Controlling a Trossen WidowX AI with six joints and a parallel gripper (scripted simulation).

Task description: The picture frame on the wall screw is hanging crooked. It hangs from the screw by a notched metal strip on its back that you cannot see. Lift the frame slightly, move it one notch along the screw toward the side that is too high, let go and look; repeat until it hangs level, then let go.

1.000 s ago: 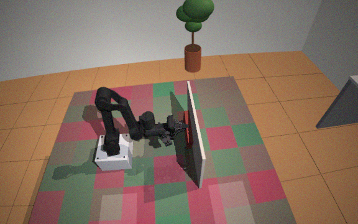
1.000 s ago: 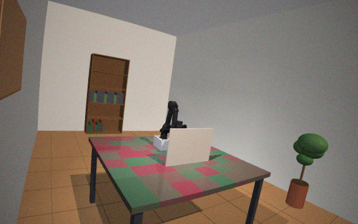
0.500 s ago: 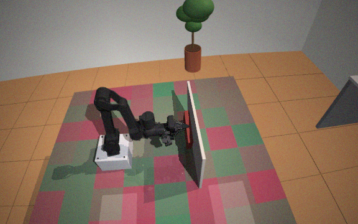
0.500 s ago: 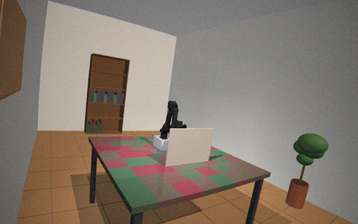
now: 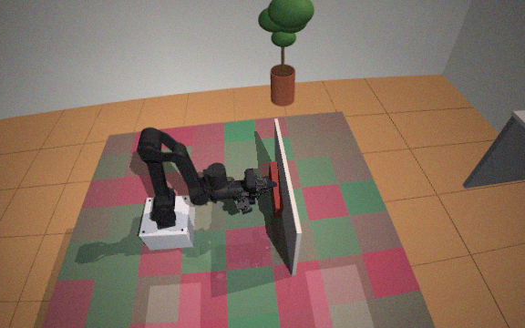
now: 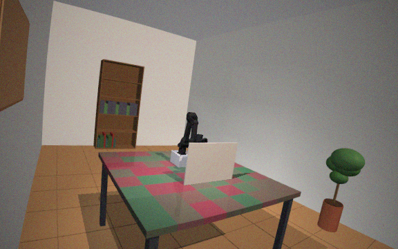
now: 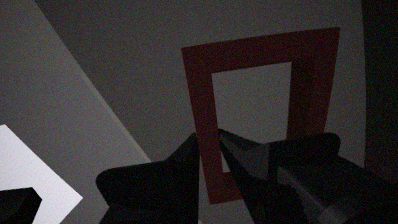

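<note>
Now: gripper tip 50 mm above the picture frame, 20 mm to the right of it and 10 mm short of it. Round my gripper tip: wall panel 70 mm below, 20 mm ahead.
</note>
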